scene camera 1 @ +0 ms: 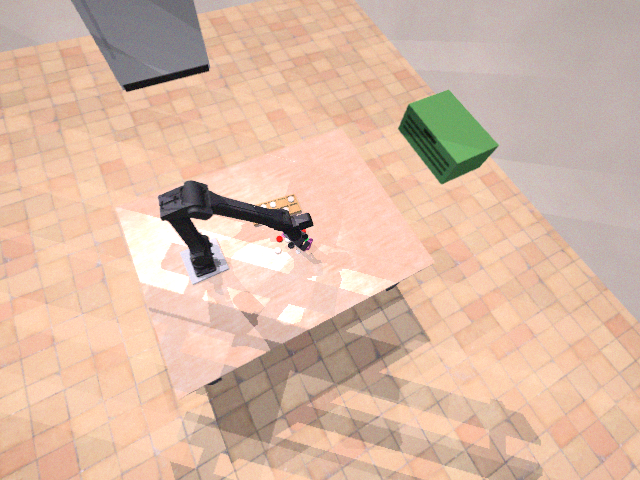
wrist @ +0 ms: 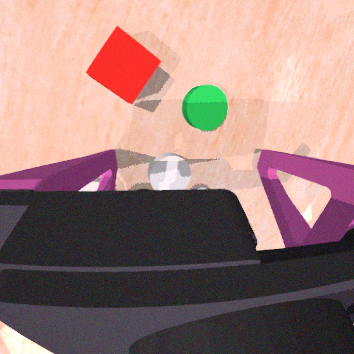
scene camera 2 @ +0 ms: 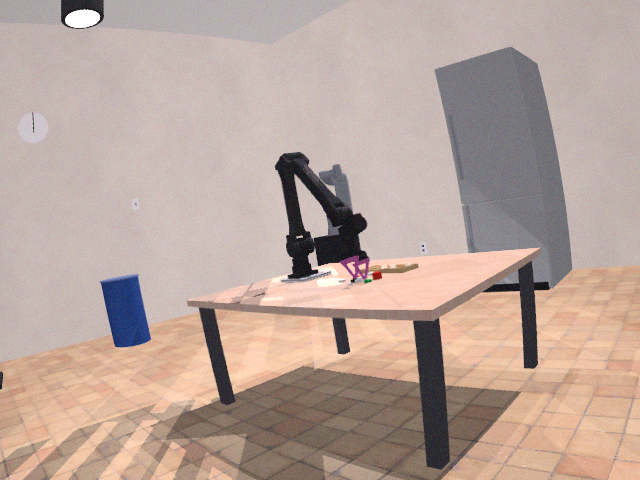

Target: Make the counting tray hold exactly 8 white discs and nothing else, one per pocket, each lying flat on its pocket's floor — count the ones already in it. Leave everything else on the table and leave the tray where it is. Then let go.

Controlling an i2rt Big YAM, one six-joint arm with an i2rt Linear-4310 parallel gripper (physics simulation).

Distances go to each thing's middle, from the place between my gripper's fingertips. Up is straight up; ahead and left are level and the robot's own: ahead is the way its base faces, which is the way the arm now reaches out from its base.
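Labels:
I'm seeing the green disc [wrist: 204, 107] 3 cm ahead of my hand and 1 cm below it. There's a red cube [wrist: 122, 65] too, and that one's 3 cm ahead of my hand and 6 cm to the left of it.

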